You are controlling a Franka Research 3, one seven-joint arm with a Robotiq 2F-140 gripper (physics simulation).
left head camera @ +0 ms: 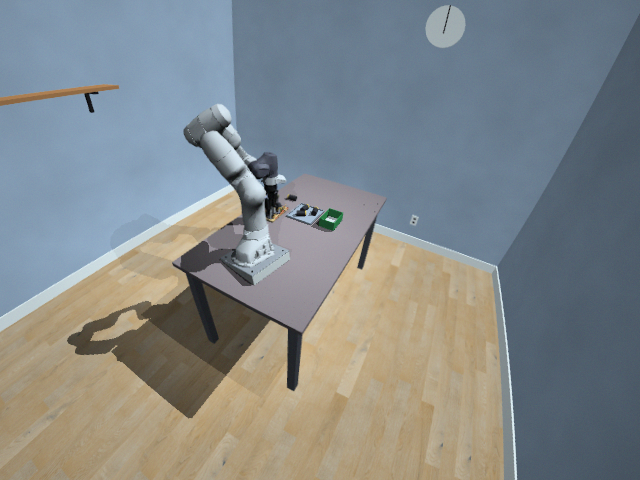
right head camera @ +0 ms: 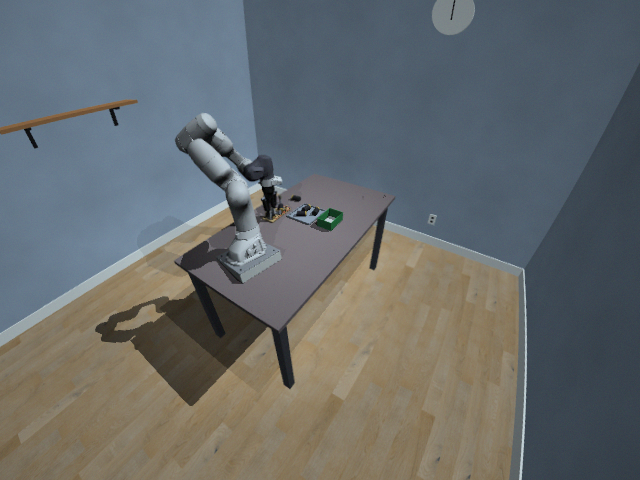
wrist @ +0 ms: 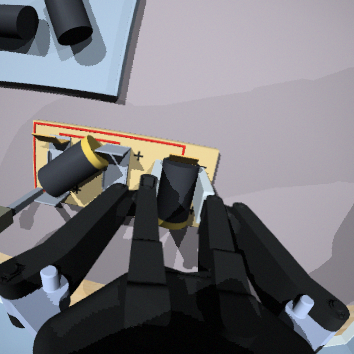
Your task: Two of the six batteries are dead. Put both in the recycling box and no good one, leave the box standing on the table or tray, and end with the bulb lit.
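My gripper (wrist: 177, 175) (left head camera: 272, 214) (right head camera: 270, 214) is shut on a dark battery (wrist: 178, 187) with a yellow end, which is at the right-hand bay of the tan circuit board (wrist: 209, 156). Pale bay walls stand on both sides of it. A second battery (wrist: 70, 167) lies tilted across the metal clips at the left of the board. Three batteries (left head camera: 301, 212) (left head camera: 305, 207) (left head camera: 314, 210) lie on the light-blue tray (left head camera: 310, 221) (right head camera: 310, 221) (wrist: 100, 80). Another battery (left head camera: 292, 197) (right head camera: 295, 198) lies on the table behind. The green recycling box (left head camera: 330, 220) (right head camera: 329, 220) stands upright. The bulb's state cannot be made out.
The box stands beside the tray, on the side away from the board. A grey lever (wrist: 26, 200) with a dark end reaches past the board's left side in the wrist view. The board lies near one long edge of the table (left head camera: 315, 258) (right head camera: 310, 258).
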